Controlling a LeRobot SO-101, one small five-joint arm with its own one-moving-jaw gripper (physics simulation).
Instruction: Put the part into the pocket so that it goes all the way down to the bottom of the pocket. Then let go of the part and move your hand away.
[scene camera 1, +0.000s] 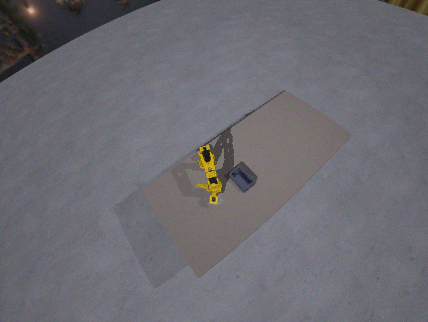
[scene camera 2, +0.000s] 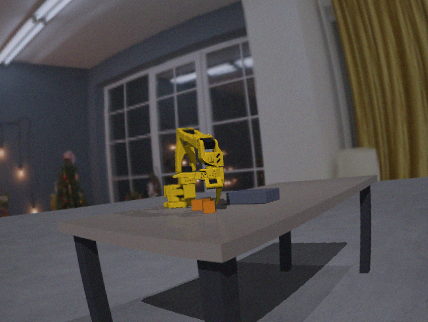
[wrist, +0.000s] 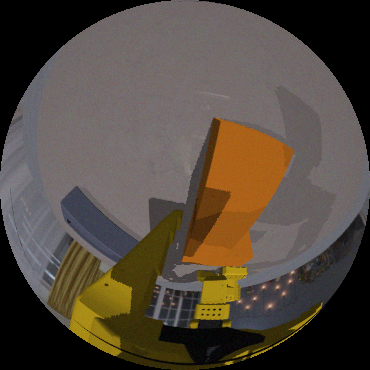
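Pixels of known places: hand, tool point: (scene camera 1: 217, 192) (scene camera 2: 215, 202) (wrist: 181, 217); arm's base, link origin: (scene camera 2: 185, 206) (wrist: 216, 270).
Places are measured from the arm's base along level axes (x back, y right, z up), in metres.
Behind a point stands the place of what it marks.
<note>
The orange L-shaped part (scene camera 2: 208, 206) {x -0.208, y 0.136, z 0.018 m} (wrist: 240, 180) lies flat on the table, outside the pocket. It does not show in scene camera 1, where the arm covers that area. The blue-grey block with the pocket (scene camera 1: 237, 184) {x -0.223, y -0.035, z 0.023 m} (scene camera 2: 254, 195) {x -0.243, y -0.035, z 0.025 m} (wrist: 100, 219) {x -0.222, y -0.035, z 0.010 m} stands apart from the part; scene camera 1 shows its recess with no orange in it. My gripper (scene camera 1: 213, 192) {x -0.189, y 0.079, z 0.021 m} (scene camera 2: 218, 192) (wrist: 177, 215) is fully open and empty. Its fixed jaw points down beside the part, on the side toward the block. The moving jaw is swung out of the wrist picture.
The yellow arm (scene camera 1: 207, 160) {x -0.037, y 0.021, z 0.117 m} (scene camera 2: 187, 147) {x -0.050, y 0.020, z 0.186 m} stands near the long edge of the tan table (scene camera 1: 300, 120) {x -0.149, y -0.700, z 0.000 m} (scene camera 2: 150, 231) {x -0.259, y 0.388, z 0.000 m}. The block stands to the right of the arm in both scene views. Dark shadows of the arm fall across the table.
</note>
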